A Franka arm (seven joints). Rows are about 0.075 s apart.
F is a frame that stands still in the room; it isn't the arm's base.
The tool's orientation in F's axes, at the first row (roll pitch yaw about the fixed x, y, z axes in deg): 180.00 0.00 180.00
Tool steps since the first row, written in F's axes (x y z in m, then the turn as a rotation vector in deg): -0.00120 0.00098 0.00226 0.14 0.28 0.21; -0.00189 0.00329 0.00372 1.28 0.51 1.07; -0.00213 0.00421 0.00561 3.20 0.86 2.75; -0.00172 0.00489 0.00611 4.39 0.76 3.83; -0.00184 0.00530 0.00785 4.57 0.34 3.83; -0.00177 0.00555 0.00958 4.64 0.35 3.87
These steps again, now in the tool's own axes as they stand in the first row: 0.00120 0.00098 -0.00226 -0.14 0.28 -0.21; 0.00189 0.00329 -0.00372 -1.28 0.51 -1.07; 0.00213 0.00421 -0.00561 -3.20 0.86 -2.75; 0.00172 0.00489 -0.00611 -4.39 0.76 -3.83; 0.00184 0.00530 -0.00785 -4.57 0.34 -3.83; 0.00177 0.00555 -0.00958 -4.64 0.35 -3.87
